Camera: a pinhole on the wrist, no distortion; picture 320 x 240 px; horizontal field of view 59.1 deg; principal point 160.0 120.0 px. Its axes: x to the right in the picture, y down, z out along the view. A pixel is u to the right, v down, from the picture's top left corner.
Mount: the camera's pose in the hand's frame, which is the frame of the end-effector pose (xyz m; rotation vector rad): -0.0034 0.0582 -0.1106 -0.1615 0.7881 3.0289
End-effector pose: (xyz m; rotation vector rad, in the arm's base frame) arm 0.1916 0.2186 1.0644 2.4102 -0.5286 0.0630
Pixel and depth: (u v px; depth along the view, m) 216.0 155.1 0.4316
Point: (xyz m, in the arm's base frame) -0.0404 -0.0621 0.9527
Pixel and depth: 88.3 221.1 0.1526
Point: 0.1707 0.1198 1.0780
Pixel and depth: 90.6 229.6 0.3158
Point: 0.1655 -0.0125 0.9546
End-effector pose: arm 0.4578 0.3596 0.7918 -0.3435 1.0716 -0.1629
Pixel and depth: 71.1 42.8 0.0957
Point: 0.4292 0.4669 0.7155
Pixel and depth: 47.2 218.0 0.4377
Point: 0.8287 0.5265 0.7960
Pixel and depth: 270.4 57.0 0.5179
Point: 0.5554 0.8662 0.9705
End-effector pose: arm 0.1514 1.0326 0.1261 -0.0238 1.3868 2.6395
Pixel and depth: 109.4 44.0 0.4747
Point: 0.0680 1.0169 0.5928
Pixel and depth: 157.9 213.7 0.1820
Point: 0.1636 1.0403 0.2486
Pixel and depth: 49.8 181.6 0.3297
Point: 0.0525 1.1398 0.3748
